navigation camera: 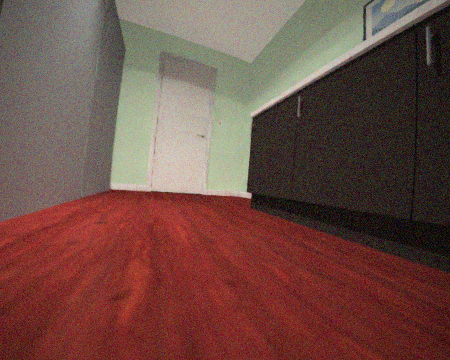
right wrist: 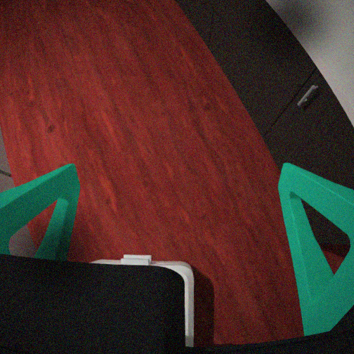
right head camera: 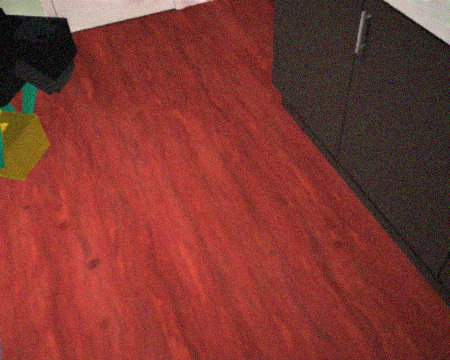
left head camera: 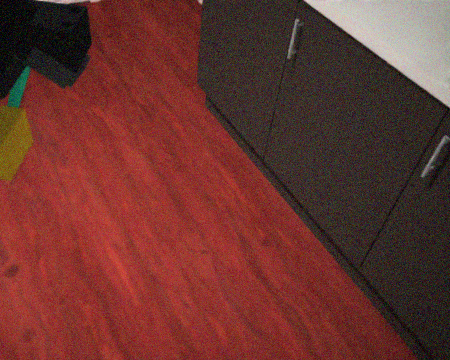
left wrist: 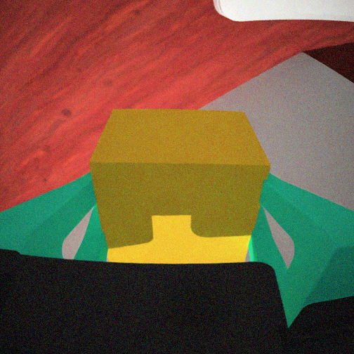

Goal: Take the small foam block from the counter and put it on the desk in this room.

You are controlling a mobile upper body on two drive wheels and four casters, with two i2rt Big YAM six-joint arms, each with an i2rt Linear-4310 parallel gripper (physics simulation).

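Places are measured from the left arm's base along level axes (x ahead, y left, z up), in metres.
Pixels of known places: left gripper, between the fingertips: (right head camera: 12,148).
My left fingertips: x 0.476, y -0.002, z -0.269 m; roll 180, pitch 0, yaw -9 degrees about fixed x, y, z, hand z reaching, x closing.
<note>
Behind a point stands the place of what it marks.
The foam block, a yellow block (left head camera: 12,145) @[x 0.462, y -0.024, z -0.257 m] (right head camera: 27,145) @[x 0.469, y -0.026, z -0.259 m] (left wrist: 180,137), is held in my left gripper (left wrist: 177,174). Its two green fingers press on opposite sides of the block, above the red floor. In both head views the block shows at the left edge, partly cut off. My right gripper (right wrist: 178,174) is open, its green fingers wide apart with red floor behind them. A run of dark cabinets with a white top (left head camera: 400,40) @[x 1.142, y -0.781, z -0.500 m] (right head camera: 430,15) @[x 1.204, y -0.697, z -0.503 m] stands at the right; I cannot tell if it is the task's counter. No desk can be made out in these views.
The dark cabinet fronts (navigation camera: 350,140) @[x 1.149, y -0.748, z -0.939 m] have metal handles and run along the right. A tall grey panel (navigation camera: 50,110) @[x 1.135, y 0.772, z -0.881 m] stands at the left. A white door (navigation camera: 182,135) @[x 2.962, y 0.639, z -0.521 m] is in the green wall at the far end. My white base (left wrist: 290,9) (right wrist: 189,305) shows in both wrist views.
</note>
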